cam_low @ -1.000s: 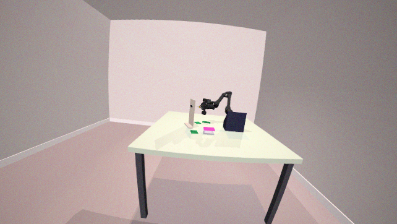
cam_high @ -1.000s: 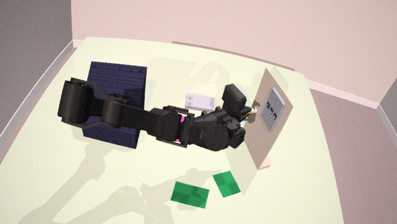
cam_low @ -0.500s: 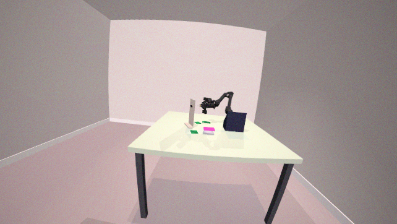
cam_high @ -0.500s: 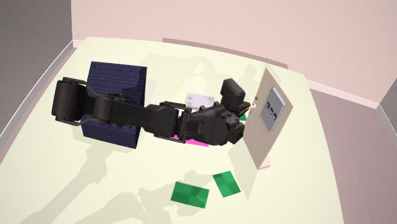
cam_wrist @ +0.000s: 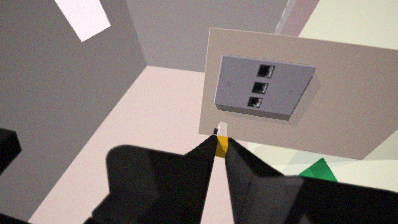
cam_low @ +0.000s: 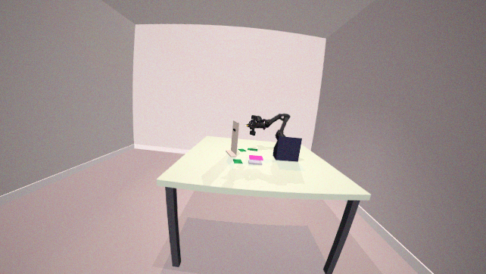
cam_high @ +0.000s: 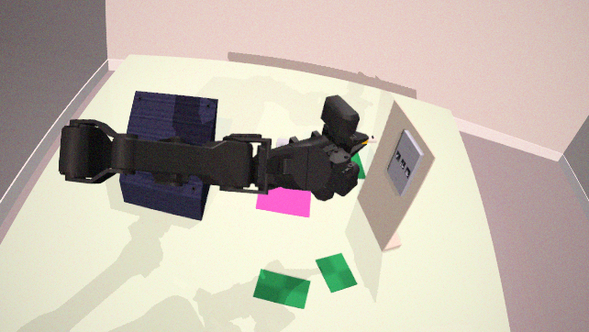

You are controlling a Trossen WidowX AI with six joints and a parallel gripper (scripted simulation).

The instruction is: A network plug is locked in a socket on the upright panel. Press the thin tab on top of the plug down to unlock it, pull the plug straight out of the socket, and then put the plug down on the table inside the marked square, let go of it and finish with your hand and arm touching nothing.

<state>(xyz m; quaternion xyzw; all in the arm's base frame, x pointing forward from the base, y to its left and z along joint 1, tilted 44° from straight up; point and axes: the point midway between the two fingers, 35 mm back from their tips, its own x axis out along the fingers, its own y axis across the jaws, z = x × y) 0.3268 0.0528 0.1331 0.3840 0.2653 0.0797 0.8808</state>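
Right now the magenta square is 100 mm behind my gripper tip, 100 mm to the left of it and 270 mm below it. From my gripper tip the other things lie so: network plug: right at my gripper tip; upright panel: 110 mm ahead, 20 mm to the left, 130 mm below.
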